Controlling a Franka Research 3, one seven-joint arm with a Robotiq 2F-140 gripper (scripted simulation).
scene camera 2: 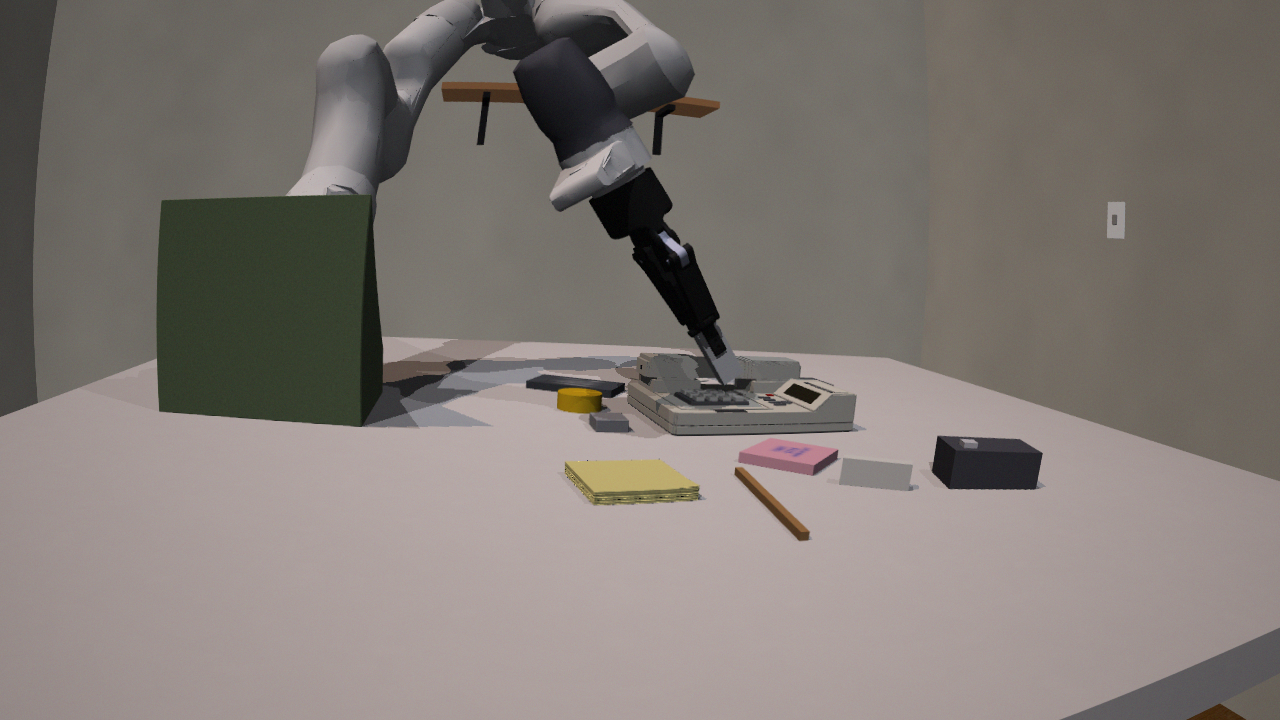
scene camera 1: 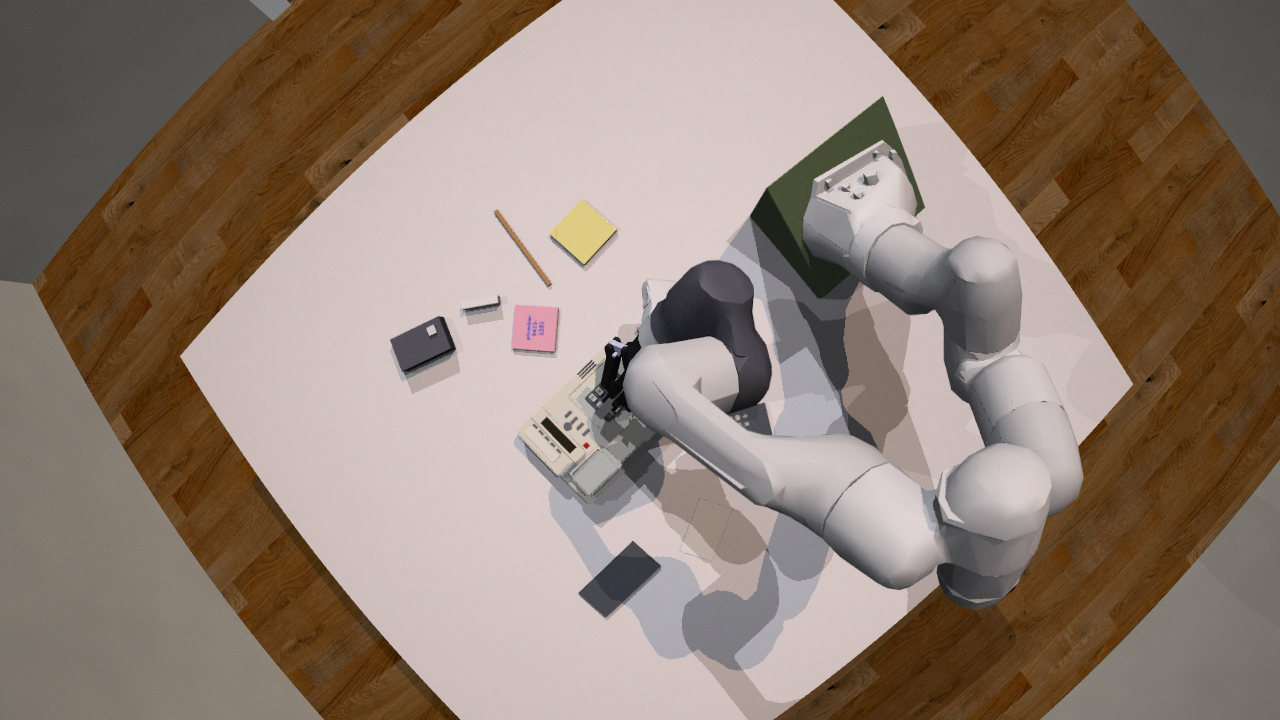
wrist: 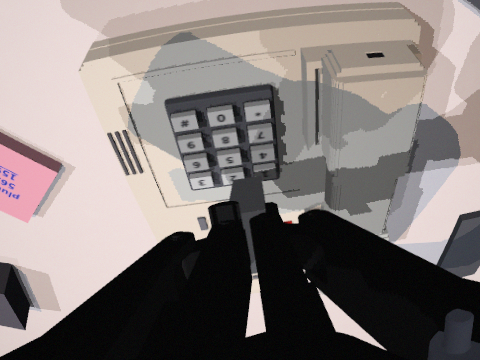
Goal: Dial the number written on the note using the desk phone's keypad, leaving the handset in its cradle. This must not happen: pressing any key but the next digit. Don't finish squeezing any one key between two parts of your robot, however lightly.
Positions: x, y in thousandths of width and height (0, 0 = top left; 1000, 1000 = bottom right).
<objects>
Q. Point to a grey block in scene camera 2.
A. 469, 585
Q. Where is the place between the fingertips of my gripper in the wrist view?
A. At 524, 560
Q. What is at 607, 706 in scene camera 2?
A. A wooden pencil.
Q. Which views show my gripper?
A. Scene camera 2, scene camera 1 and the wrist view: all of them.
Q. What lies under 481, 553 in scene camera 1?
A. My gripper.
</objects>
